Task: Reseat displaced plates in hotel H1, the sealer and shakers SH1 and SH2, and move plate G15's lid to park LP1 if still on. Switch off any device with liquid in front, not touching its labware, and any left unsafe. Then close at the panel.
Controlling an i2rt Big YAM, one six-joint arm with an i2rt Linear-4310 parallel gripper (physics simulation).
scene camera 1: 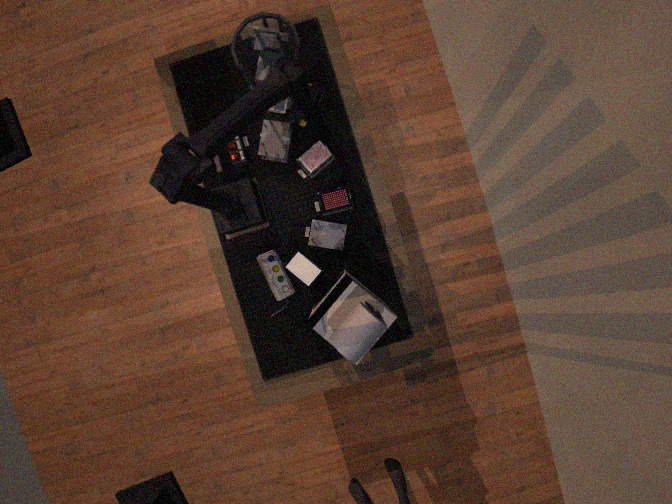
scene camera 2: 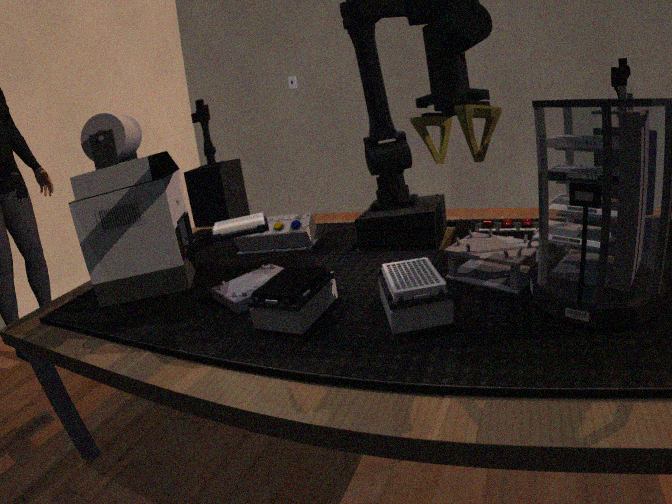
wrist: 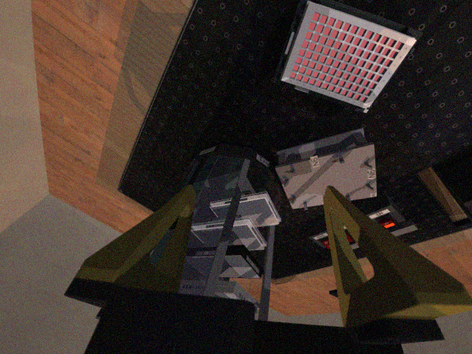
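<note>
My gripper (scene camera 2: pixel 459 161) (wrist: pixel 256 190) is open and empty, high above the mat, between the arm's base and the hotel in scene camera 2. The hotel (scene camera 2: pixel 542 141) holds several stacked plates; the wrist view shows an upper plate (wrist: pixel 235 232) and others through its posts. A plate with pink wells (scene camera 1: pixel 315 157) (scene camera 2: pixel 415 275) (wrist: pixel 350 55) sits on one shaker. A dark-framed plate with red wells (scene camera 1: pixel 334 199) (scene camera 2: pixel 295 287) sits on another. The sealer (scene camera 1: pixel 355 320) (scene camera 2: pixel 130 227) has a white plate (scene camera 1: pixel 303 268) (scene camera 2: pixel 240 224) in front. One switch (scene camera 1: pixel 233 156) (scene camera 2: pixel 487 221) (wrist: pixel 389 224) glows orange. Exact seating is unclear.
A raised stand marked N6 (scene camera 1: pixel 275 139) (scene camera 2: pixel 488 244) (wrist: pixel 325 175) stands beside the hotel. Another low stand (scene camera 1: pixel 327 234) (scene camera 2: pixel 246 284) lies near the dark-framed plate. The button panel (scene camera 1: pixel 275 275) (scene camera 2: pixel 276 238) is near the sealer. The arm crosses over the switch side in scene camera 1.
</note>
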